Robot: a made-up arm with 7 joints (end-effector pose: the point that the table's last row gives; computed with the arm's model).
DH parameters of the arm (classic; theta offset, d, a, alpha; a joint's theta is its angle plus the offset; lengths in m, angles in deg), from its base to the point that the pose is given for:
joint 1: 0 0.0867 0.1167 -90
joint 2: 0 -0.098 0.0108 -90
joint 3: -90 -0.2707 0.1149 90
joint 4: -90 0.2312 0.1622 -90
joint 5: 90 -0.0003 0.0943 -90
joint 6: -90 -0.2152 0.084 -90
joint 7: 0 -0.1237 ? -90
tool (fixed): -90 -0.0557 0 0
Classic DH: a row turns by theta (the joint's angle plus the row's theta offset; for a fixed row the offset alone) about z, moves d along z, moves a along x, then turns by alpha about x.
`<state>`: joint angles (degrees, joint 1 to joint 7).
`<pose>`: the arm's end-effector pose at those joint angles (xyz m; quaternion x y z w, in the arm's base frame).
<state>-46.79 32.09 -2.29 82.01 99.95 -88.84 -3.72</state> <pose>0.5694 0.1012 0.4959 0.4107 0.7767 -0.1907 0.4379</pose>
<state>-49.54 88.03 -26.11 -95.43 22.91 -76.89 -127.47</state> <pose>0.1329 -0.1772 0.1448 0.1293 0.0311 -0.3825 0.9143</pose>
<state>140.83 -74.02 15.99 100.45 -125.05 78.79 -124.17</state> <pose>-0.0484 -0.1456 0.0803 0.5104 -0.4051 -0.3111 0.6918</pose>
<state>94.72 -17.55 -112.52 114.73 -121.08 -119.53 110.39</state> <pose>0.8827 0.2467 0.4994 0.4030 0.8888 -0.0261 0.2168</pose>
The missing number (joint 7, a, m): 0.3689
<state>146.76 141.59 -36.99 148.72 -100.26 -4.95 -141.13</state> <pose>-0.5645 0.2852 0.1451 0.7168 -0.3384 0.5954 0.1314</pose>
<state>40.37 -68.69 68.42 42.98 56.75 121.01 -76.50</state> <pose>-0.0969 0.0846 0.1178 -0.2227 0.8240 -0.4928 0.1688</pose>
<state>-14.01 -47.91 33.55 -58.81 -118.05 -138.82 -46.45</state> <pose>-0.1626 -0.1588 -0.0089 -0.8623 -0.2966 -0.4045 0.0694</pose>
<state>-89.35 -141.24 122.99 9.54 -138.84 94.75 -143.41</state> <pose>-0.1170 0.3062 0.0601 -0.8194 0.4448 0.2343 0.2754</pose>
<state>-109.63 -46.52 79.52 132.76 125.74 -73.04 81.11</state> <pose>-0.3501 0.1527 0.4605 -0.2573 0.5862 0.3418 0.6880</pose>
